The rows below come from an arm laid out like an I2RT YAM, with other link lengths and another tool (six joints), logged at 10 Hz.
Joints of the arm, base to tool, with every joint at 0 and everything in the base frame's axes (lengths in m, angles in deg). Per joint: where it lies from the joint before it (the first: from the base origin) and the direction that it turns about. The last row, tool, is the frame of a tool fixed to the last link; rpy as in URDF.
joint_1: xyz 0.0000 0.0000 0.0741 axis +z
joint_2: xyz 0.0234 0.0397 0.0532 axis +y
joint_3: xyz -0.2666 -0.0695 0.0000 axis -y
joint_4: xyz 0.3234 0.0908 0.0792 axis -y
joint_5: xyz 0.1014 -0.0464 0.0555 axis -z
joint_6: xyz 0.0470 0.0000 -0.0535 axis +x
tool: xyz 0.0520 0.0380 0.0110 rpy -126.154 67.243 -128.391
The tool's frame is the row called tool.
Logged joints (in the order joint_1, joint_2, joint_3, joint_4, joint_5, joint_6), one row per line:
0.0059 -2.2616 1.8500 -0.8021 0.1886 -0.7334
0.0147 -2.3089 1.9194 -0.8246 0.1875 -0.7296
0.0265 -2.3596 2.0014 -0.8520 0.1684 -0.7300
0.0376 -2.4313 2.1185 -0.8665 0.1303 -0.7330
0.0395 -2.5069 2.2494 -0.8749 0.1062 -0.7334
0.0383 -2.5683 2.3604 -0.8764 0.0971 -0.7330
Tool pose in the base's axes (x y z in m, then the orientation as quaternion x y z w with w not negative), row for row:
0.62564 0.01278 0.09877 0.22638 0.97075 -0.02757 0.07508
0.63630 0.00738 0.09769 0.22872 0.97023 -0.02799 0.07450
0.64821 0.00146 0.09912 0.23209 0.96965 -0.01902 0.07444
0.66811 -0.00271 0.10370 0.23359 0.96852 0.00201 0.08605
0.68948 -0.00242 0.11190 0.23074 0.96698 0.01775 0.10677
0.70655 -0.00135 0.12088 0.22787 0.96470 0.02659 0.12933
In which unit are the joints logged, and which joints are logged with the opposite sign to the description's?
The joints are logged in radians. Opposite sign: joint_1, joint_2, joint_6.
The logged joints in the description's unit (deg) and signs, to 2 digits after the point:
-0.34 129.58 106.00 -45.96 10.81 42.02
-0.84 132.29 109.97 -47.25 10.74 41.80
-1.52 135.20 114.67 -48.82 9.65 41.83
-2.15 139.30 121.38 -49.65 7.47 42.00
-2.26 143.63 128.88 -50.13 6.08 42.02
-2.19 147.15 135.24 -50.21 5.56 42.00

